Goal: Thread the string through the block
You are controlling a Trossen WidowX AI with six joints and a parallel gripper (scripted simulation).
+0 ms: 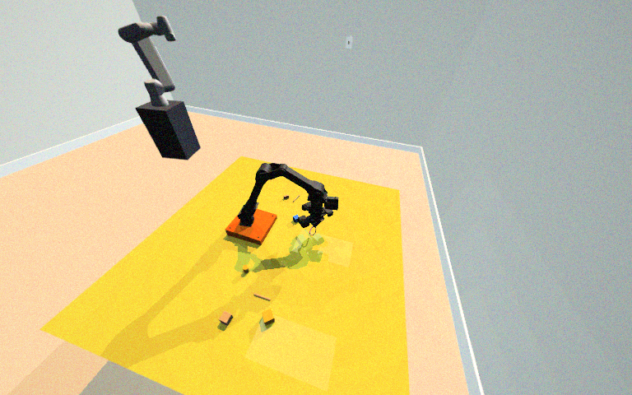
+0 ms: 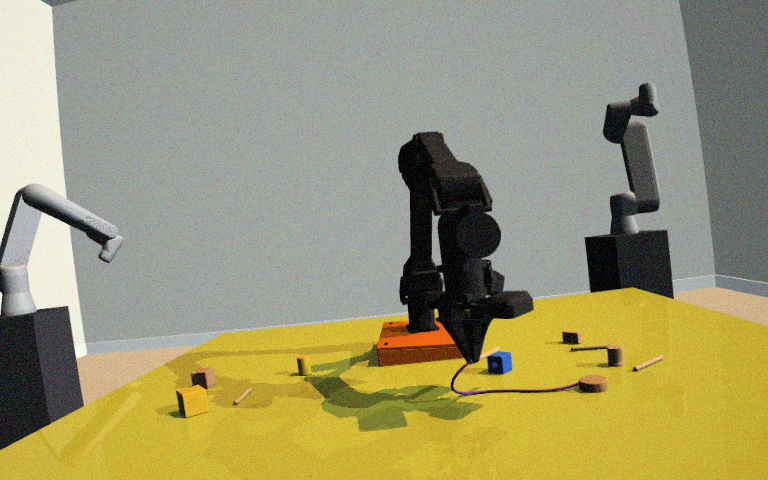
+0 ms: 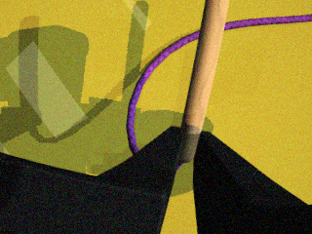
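My gripper tip is 12 cm past the blue block, 8 cm to the right of it and 4 cm above it. From my gripper tip the other things lie so: yellow cylinder 29 cm behind, 26 cm to the right, 4 cm below; wooden cylinder 4 cm behind, 25 cm to the left, 4 cm below; round wooden button 4 cm ahead, 16 cm to the left, 5 cm below.
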